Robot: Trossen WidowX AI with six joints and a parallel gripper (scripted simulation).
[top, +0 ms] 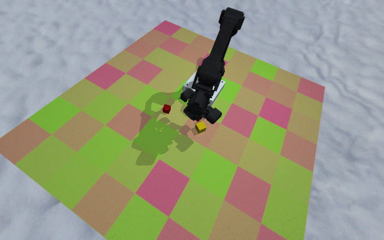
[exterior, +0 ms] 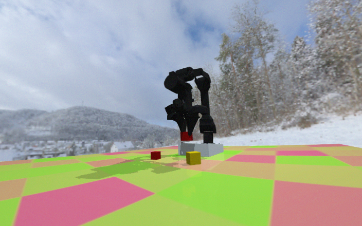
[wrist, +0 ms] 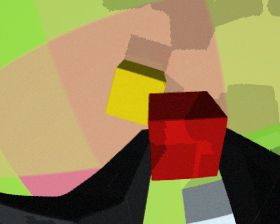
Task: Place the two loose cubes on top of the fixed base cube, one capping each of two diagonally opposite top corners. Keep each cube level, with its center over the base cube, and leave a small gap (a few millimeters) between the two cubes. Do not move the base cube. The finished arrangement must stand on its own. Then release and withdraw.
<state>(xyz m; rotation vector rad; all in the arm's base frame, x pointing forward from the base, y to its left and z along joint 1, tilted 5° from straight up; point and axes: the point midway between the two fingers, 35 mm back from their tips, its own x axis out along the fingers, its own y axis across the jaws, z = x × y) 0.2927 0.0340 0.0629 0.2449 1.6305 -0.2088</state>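
Now: gripper tip 1 cm short of the yellow base cube, 3 cm to the right of it and 8 cm above it. From my gripper tip the other things lie so: dark red cube right at my gripper tip.
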